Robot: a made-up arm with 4 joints.
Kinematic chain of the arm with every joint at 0, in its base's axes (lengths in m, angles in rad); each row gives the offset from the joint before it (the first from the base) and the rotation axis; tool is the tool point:
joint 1: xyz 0 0 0.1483 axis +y
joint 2: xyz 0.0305 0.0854 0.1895 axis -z
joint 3: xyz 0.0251 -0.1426 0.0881 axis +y
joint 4: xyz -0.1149 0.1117 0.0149 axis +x
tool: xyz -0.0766 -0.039 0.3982
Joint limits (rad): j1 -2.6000..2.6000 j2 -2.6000..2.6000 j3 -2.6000..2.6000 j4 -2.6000..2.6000
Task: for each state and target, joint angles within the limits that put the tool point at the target. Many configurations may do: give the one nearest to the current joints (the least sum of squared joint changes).
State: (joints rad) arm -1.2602 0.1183 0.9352 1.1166
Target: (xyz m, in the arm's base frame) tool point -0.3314 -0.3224 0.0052
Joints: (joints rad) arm -1.4745 0.0657 0.5691 1.7044
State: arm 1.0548 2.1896 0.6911 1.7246
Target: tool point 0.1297 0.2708 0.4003
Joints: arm 1.9668 1.5858 0.0548 2.2517
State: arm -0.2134 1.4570 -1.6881 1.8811
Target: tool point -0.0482 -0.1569 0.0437
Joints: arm -0.2075 1.0737 -0.8680 2.6000
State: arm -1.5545 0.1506 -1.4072 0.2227
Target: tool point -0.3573 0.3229 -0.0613
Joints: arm -1.1873 0.5809 -1.1914 -0.1794
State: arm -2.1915 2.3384 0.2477 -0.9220
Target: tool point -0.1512 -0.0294 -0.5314
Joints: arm -2.5985 2.6000 1.0118 -0.0956
